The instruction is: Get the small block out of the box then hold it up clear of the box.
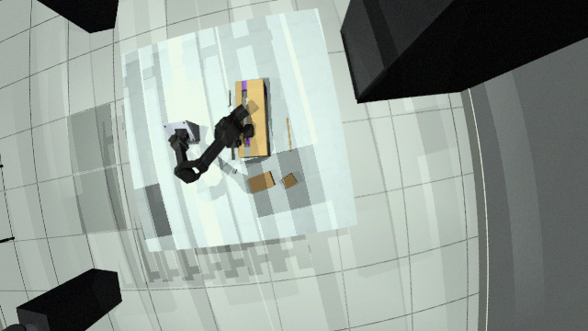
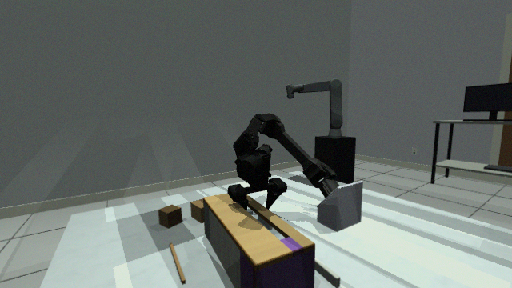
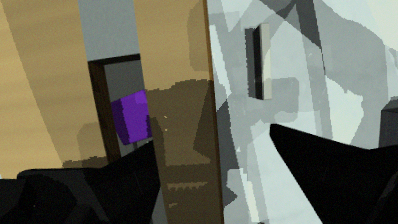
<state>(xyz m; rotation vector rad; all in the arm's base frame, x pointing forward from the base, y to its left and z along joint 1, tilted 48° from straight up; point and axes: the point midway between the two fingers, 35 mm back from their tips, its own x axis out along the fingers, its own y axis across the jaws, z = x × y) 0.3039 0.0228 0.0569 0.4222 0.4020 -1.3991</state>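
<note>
Right now my gripper tip is 6 cm short of the purple block and 2 cm to the left of it. The rest, counted from my gripper tip: wooden-topped box: 9 cm to the left, 3 cm ahead, 2 cm below; then grey piece: 17 cm to the right, 8 cm below, 5 cm behind; then thin wooden stick: 25 cm ahead, 8 cm below, 2 cm to the left.
</note>
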